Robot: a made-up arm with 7 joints. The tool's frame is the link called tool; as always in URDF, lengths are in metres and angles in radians. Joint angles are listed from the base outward.
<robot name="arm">
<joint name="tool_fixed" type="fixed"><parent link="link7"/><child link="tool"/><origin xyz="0 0 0" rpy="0 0 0"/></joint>
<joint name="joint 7" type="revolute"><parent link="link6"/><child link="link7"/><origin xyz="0 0 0" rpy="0 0 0"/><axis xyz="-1 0 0"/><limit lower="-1.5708" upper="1.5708"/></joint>
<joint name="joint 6" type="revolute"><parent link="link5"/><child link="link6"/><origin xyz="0 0 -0.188" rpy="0 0 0"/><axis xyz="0 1 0"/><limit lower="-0.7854" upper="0.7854"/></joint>
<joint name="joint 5" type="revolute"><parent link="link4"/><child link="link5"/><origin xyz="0 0 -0.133" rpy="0 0 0"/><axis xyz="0 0 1"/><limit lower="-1.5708" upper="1.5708"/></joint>
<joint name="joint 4" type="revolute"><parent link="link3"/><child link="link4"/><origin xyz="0 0 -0.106" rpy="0 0 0"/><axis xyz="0 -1 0"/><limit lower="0" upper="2.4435"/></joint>
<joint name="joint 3" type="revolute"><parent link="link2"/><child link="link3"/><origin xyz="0 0 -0.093" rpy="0 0 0"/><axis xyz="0 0 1"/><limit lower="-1.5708" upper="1.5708"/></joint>
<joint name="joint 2" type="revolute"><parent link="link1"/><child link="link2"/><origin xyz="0 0.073 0" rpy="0 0 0"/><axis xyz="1 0 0"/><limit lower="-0.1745" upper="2"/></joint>
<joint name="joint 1" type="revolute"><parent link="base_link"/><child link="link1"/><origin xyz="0 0.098 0" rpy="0 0 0"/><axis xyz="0 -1 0"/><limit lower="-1.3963" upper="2"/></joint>
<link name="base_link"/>
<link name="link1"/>
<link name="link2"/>
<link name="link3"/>
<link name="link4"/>
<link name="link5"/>
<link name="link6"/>
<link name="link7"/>
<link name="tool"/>
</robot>
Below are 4 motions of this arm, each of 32 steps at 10 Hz.
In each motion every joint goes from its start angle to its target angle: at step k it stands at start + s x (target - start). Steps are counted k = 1, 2, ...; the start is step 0. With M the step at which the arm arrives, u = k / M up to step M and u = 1 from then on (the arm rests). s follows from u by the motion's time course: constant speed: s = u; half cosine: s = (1 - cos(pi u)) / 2; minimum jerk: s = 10 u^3 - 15 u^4 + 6 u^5.
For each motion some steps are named. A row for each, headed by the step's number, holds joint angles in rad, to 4 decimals.
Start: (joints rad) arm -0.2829 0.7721 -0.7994 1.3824 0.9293 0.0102 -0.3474
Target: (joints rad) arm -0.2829 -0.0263 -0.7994 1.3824 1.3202 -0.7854 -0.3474
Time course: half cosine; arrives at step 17
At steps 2, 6, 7, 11, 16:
2: -0.2829 0.7451 -0.7994 1.3824 0.9425 -0.0167 -0.3474
6: -0.2829 0.5508 -0.7994 1.3824 1.0376 -0.2103 -0.3474
7: -0.2829 0.4821 -0.7994 1.3824 1.0713 -0.2787 -0.3474
11: -0.2829 0.1950 -0.7994 1.3824 1.2119 -0.5649 -0.3474
16: -0.2829 -0.0195 -0.7994 1.3824 1.3169 -0.7786 -0.3474

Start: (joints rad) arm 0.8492 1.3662 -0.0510 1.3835 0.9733 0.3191 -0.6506
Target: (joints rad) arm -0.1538 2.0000 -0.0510 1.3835 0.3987 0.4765 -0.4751
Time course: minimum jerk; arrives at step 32
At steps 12, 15, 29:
12: 0.5732 1.5406 -0.0510 1.3835 0.8152 0.3624 -0.6023
15: 0.4063 1.6461 -0.0510 1.3835 0.7196 0.3886 -0.5731
29: -0.1467 1.9955 -0.0510 1.3835 0.4028 0.4754 -0.4764

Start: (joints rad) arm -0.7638 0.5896 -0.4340 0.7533 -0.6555 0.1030 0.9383
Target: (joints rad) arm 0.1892 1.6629 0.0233 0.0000 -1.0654 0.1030 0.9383
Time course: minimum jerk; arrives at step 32
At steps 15, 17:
15: -0.3430 1.0635 -0.2321 0.4207 -0.8365 0.1030 0.9383
17: -0.2316 1.1890 -0.1786 0.3326 -0.8844 0.1030 0.9383

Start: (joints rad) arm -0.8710 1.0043 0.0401 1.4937 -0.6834 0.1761 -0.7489
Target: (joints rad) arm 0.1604 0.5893 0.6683 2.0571 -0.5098 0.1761 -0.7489
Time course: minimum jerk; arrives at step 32
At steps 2, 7, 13, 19, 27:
2: -0.8687 1.0034 0.0415 1.4949 -0.6830 0.1761 -0.7489
7: -0.7954 0.9739 0.0862 1.5350 -0.6707 0.1761 -0.7489
13: -0.5324 0.8681 0.2463 1.6787 -0.6264 0.1761 -0.7489
19: -0.1782 0.7255 0.4621 1.8721 -0.5668 0.1761 -0.7489
27: 0.1297 0.6017 0.6496 2.0403 -0.5150 0.1761 -0.7489

